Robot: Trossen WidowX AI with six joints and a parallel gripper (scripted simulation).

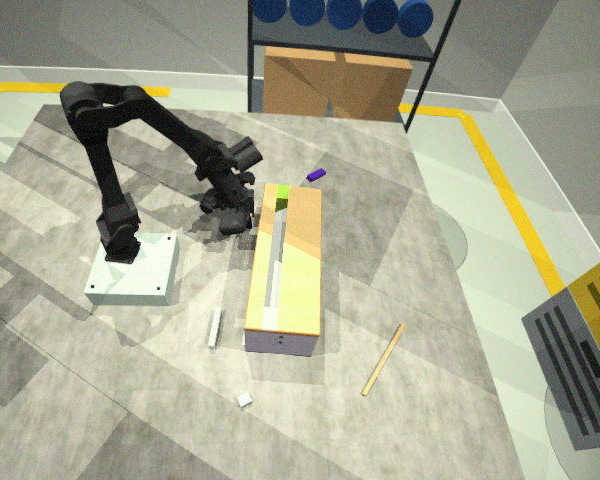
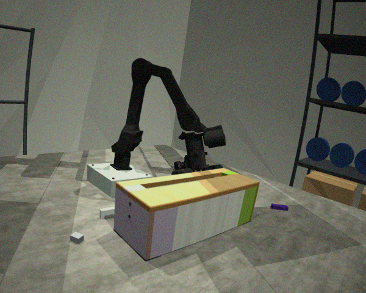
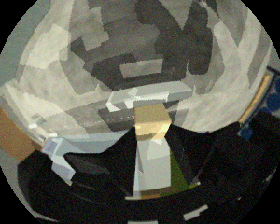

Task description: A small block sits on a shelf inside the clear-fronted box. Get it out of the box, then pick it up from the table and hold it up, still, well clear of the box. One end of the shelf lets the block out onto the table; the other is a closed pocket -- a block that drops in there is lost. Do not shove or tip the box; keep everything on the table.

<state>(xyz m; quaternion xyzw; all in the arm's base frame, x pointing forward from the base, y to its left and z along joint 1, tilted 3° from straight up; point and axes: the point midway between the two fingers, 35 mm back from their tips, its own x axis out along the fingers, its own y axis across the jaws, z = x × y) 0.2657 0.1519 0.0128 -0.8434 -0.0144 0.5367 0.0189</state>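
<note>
Right now my gripper tip is 20 mm past the tan block. From my gripper tip the other things lie so: box 60 mm ahead, 150 mm to the right, 40 mm above; then purple block 170 mm ahead, 230 mm to the left, 20 mm below; then grey cube 40 mm ahead, 440 mm to the right, 20 mm below.
</note>
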